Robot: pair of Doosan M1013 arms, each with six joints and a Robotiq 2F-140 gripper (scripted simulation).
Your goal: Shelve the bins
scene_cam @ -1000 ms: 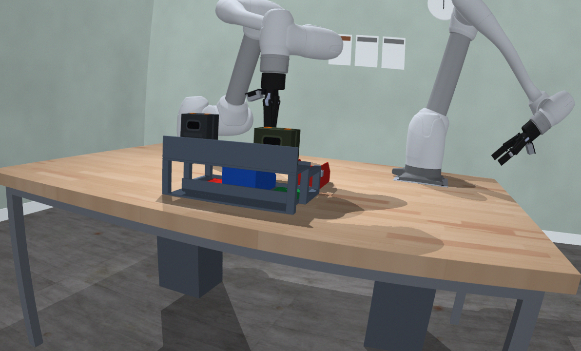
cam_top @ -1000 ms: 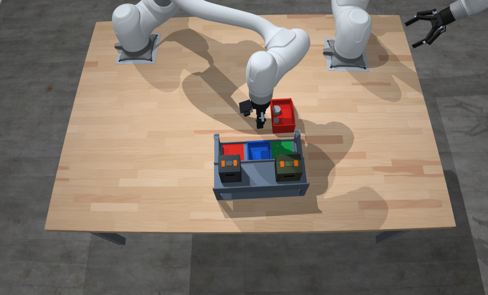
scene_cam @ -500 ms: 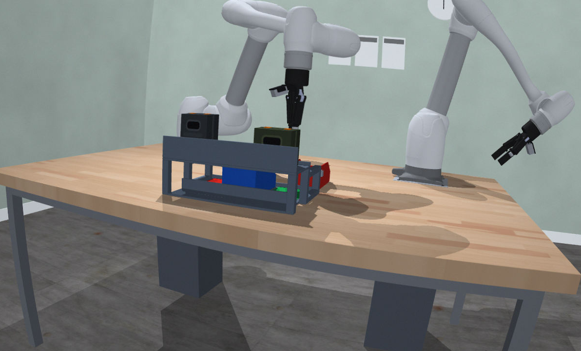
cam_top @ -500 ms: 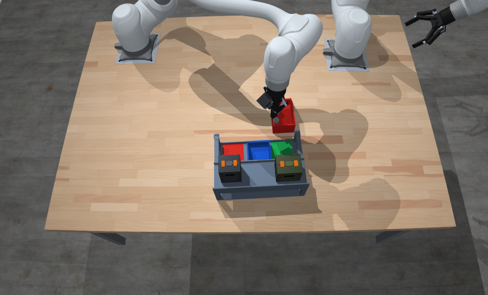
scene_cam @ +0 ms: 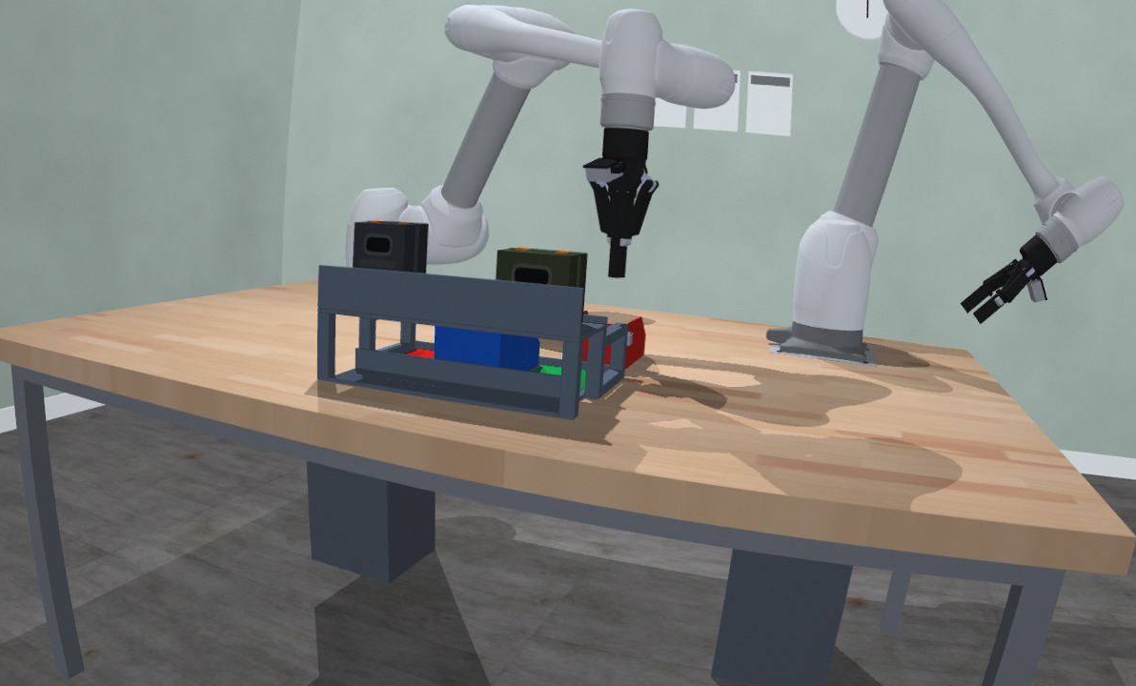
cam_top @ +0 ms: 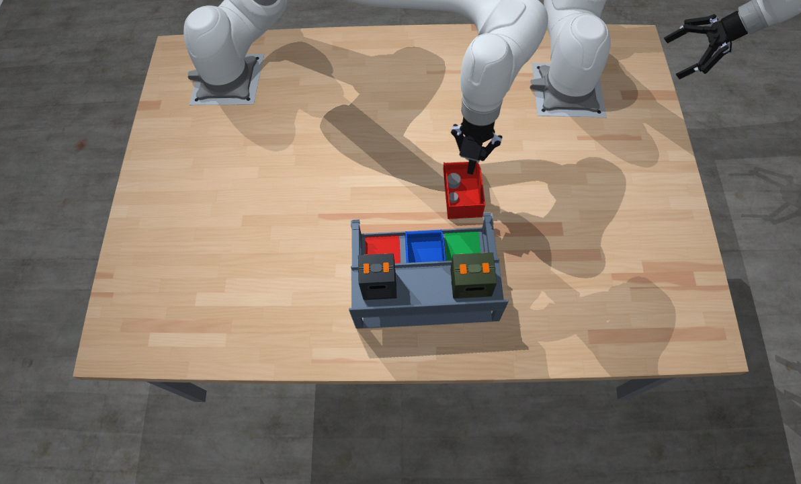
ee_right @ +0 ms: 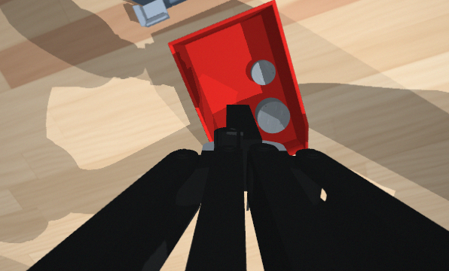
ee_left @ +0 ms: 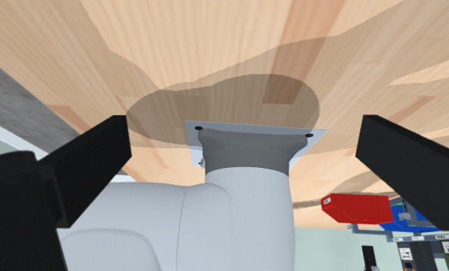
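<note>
Now: right hand 1 cm past the red bin, 1 cm to the left of it and 14 cm above it. From my right hand the other things lie so: blue bin 22 cm ahead, 11 cm to the right, 13 cm below; grey shelf 25 cm ahead, 11 cm to the right, 11 cm below.
</note>
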